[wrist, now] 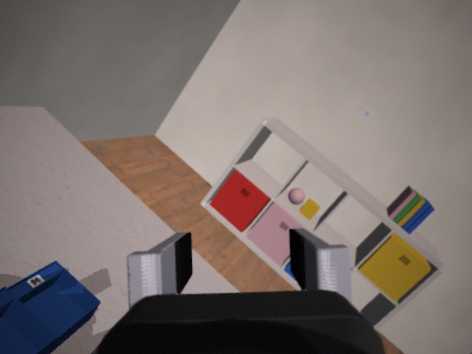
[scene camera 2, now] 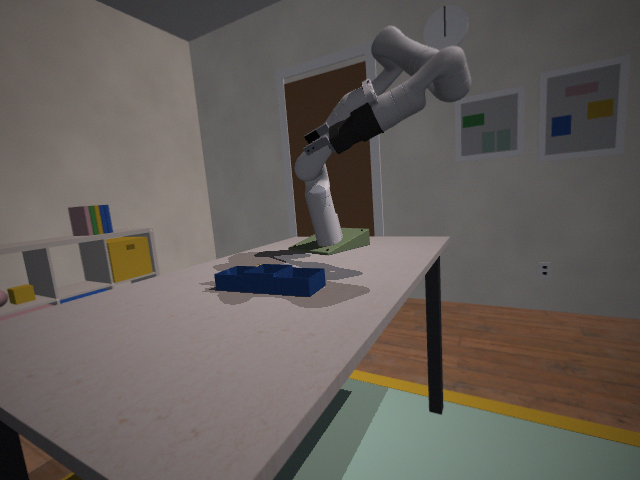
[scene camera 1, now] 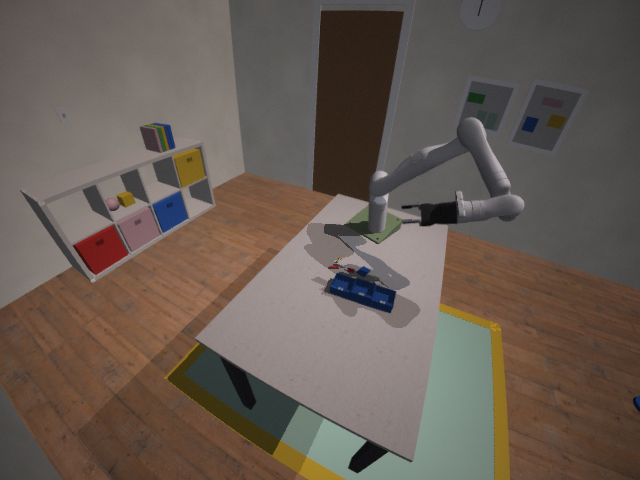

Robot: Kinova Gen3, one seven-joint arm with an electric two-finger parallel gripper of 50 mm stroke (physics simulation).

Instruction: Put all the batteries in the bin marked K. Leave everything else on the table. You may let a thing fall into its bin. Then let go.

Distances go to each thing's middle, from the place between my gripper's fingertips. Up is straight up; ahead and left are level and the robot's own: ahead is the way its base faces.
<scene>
Now: the blue three-compartment tray (scene camera 2: 280,279) 140 mm ahead of my hand, 30 mm to the right of it and 310 mm below it.
</scene>
